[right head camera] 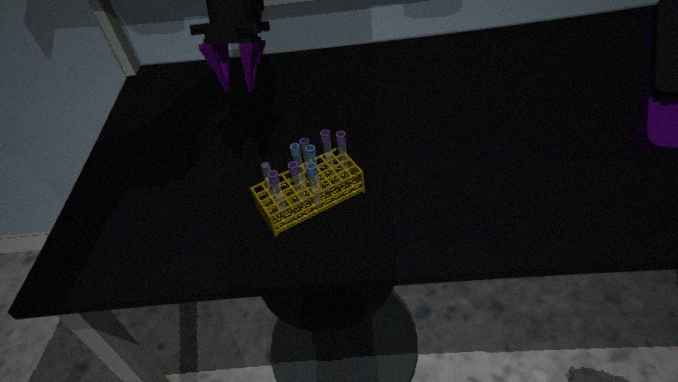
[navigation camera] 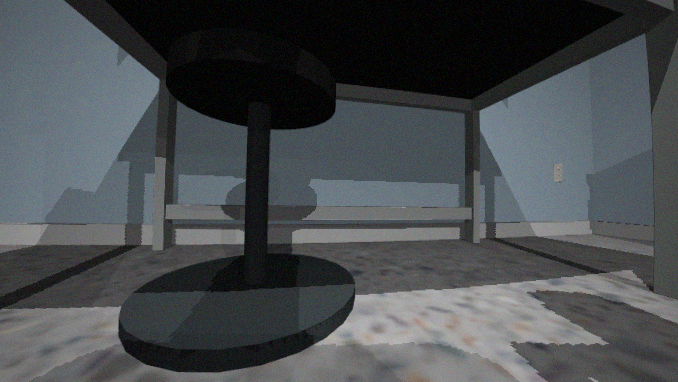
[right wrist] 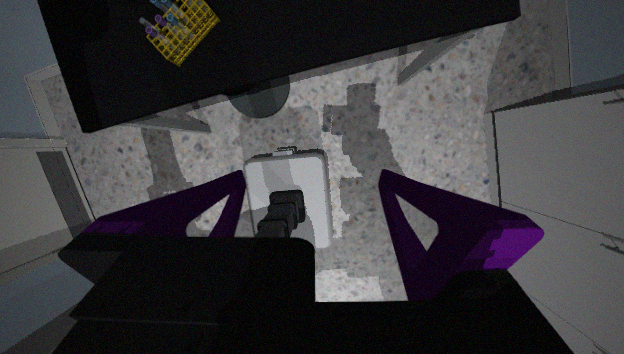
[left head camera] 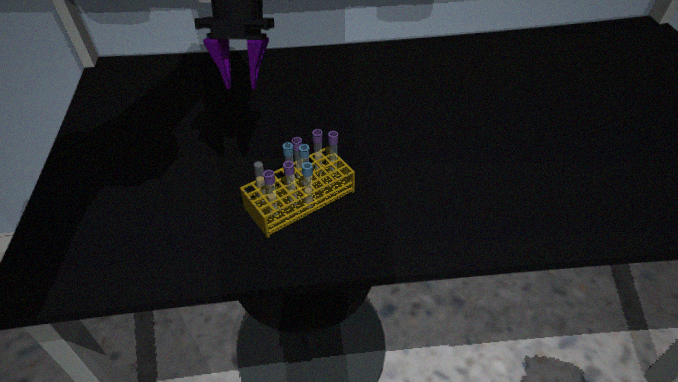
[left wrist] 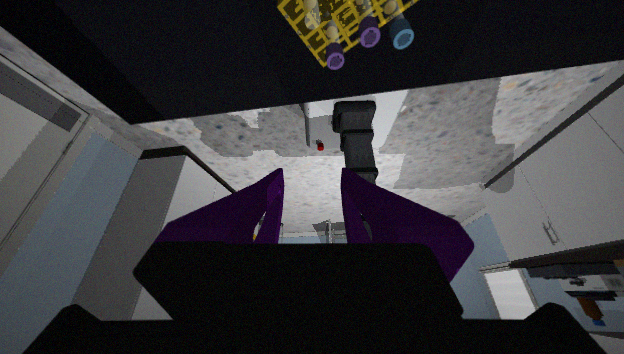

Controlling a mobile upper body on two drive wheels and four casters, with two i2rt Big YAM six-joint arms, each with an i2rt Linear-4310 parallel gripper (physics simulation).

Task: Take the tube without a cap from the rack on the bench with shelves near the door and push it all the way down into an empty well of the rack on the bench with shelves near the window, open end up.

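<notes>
A yellow wire rack (left head camera: 268,227) (right head camera: 275,229) (right wrist: 179,62) stands on the black bench top and holds several upright tubes with purple or blue caps. A grey tube without a coloured cap (left head camera: 258,169) (right head camera: 266,169) (right wrist: 145,22) stands upright near the rack's far left corner. Part of the rack (left wrist: 302,36) shows at the top of the left wrist view. My left gripper (left head camera: 242,88) (right head camera: 239,91) (left wrist: 312,176) is partly open and empty, above the bench behind the rack, apart from it. My right gripper (right wrist: 312,177) is wide open and empty; part of it shows at the right edge of the right head view.
The black bench top (left head camera: 475,150) (right head camera: 475,150) surrounds the rack. A dark round stool (left head camera: 310,345) (navigation camera: 257,195) stands at the bench's near edge, its seat partly under it. The bench legs (navigation camera: 472,175) (right wrist: 430,57) stand on speckled floor. White cabinets (right wrist: 555,165) show at the right.
</notes>
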